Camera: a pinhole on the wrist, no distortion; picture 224 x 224 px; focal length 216.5 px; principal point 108.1 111.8 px. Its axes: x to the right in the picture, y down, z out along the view. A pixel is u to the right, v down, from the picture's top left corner.
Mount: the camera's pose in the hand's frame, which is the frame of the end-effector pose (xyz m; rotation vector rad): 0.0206 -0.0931 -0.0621 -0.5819 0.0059 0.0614
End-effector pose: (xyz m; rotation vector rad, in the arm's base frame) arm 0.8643 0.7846 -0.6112 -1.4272 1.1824 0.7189
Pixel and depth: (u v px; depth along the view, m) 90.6 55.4 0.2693
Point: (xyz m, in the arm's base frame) 0.9049 0.9777 -0.6541
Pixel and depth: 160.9 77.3 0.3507
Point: 0.8905 1.0105 -0.7847
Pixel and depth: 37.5 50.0 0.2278
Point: 0.9017 0.9551 -0.5910
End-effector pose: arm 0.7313 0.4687 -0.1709 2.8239 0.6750 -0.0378
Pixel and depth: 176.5 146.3 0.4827
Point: 0.9952 0.2594 -0.4162
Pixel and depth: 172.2 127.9 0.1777
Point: 0.8047 0.4655 -0.2480
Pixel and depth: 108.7 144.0 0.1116
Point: 0.7405 0.4873 -0.1978
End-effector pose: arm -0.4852 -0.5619 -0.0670 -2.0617 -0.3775 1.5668
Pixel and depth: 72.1 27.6 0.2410
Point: -0.6689 -0.4917 -0.0684
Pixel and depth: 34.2 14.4 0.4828
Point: -0.9657 -0.5084 -0.0379
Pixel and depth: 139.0 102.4 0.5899
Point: -0.8968 -0.5849 -0.3534
